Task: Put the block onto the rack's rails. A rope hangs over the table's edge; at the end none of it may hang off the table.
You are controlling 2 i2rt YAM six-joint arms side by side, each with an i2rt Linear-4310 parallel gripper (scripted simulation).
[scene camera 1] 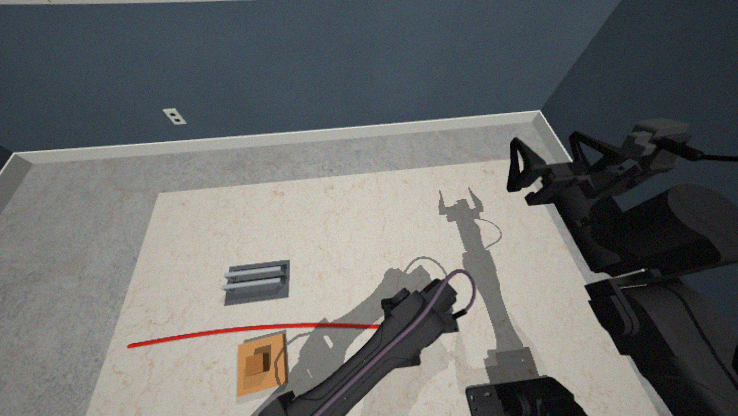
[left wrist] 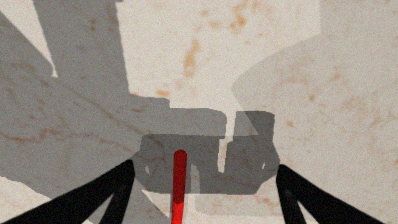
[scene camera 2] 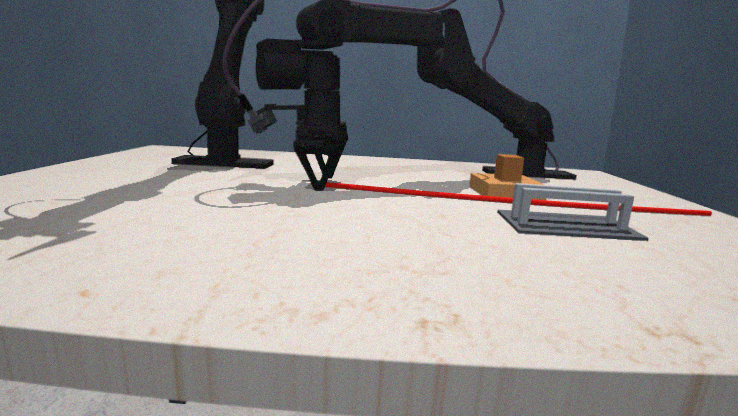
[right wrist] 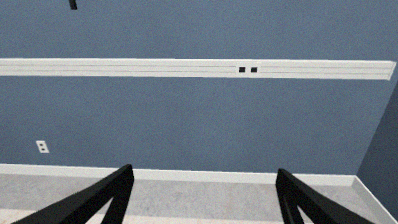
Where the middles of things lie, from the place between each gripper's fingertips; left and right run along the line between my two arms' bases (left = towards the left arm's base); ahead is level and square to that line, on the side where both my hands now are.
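Relative to the orange block (scene camera 1: 274, 362), my left gripper (scene camera 2: 323, 184) is 20 mm below, 310 mm to the right and 20 mm short of it. Grey rack (scene camera 2: 540, 223), measured from my left hand: 10 mm above, 220 mm ahead, 310 mm to the left.
Relative to the grey rack, my right gripper (scene camera 1: 542, 137) is 390 mm above, 30 mm short of it and 580 mm to the right. Orange block, measured from my right hand: 380 mm below, 160 mm behind, 570 mm to the left.
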